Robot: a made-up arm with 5 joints. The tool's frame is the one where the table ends. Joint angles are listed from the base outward.
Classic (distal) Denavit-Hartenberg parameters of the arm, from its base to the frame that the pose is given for. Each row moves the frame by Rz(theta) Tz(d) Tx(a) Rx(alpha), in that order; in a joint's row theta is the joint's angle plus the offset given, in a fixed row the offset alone. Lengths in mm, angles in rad.
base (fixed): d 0, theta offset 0.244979, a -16.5, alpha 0
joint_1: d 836, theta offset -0.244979, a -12, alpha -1.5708
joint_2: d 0, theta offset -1.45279, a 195.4, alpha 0
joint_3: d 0, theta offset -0.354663, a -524.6, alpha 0
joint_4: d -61, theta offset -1.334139, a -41, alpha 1.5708
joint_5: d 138.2, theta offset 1.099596, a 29, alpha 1.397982
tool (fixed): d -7, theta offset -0.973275, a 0, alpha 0
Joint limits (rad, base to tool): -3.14..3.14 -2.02..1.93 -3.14..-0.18 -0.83..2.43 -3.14..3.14
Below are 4 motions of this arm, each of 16 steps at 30 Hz.
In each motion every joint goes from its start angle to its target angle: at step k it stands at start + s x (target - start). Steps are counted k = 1, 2, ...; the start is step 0. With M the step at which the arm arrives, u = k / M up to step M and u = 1 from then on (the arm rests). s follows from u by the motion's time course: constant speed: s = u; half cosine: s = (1 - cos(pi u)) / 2; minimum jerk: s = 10 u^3 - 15 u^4 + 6 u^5.
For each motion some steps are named. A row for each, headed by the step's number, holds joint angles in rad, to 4 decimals.
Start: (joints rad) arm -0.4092 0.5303 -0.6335 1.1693 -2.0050
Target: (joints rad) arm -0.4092 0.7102 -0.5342 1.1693 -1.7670
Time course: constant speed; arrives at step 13
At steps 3, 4, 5, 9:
3: -0.4092 0.5718 -0.6106 1.1693 -1.9501
4: -0.4092 0.5857 -0.6029 1.1693 -1.9318
5: -0.4092 0.5995 -0.5953 1.1693 -1.9135
9: -0.4092 0.6548 -0.5648 1.1693 -1.8402

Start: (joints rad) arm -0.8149 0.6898 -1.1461 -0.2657 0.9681
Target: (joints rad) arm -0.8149 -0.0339 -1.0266 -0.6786 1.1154
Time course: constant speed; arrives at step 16
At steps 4, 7, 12, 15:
4: -0.8149 0.5089 -1.1162 -0.3689 1.0049
7: -0.8149 0.3732 -1.0938 -0.4463 1.0325
12: -0.8149 0.1470 -1.0565 -0.5754 1.0786
15: -0.8149 0.0113 -1.0341 -0.6528 1.1062

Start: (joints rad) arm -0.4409 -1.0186 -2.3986 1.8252 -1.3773
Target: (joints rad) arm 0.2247 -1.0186 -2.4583 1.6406 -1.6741
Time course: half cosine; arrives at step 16
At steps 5, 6, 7, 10, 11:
5: -0.2930 -1.0186 -2.4119 1.7842 -1.4433
6: -0.2355 -1.0186 -2.4170 1.7682 -1.4689
7: -0.1730 -1.0186 -2.4226 1.7509 -1.4967
10: 0.0193 -1.0186 -2.4399 1.6976 -1.5825
11: 0.0768 -1.0186 -2.4450 1.6816 -1.6081

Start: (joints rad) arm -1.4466 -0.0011 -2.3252 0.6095 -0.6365
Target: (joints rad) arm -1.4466 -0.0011 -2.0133 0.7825 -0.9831
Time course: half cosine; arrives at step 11
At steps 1, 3, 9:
1: -1.4466 -0.0011 -2.3189 0.6130 -0.6435
3: -1.4466 -0.0011 -2.2714 0.6394 -0.6963
9: -1.4466 -0.0011 -2.0381 0.7688 -0.9556

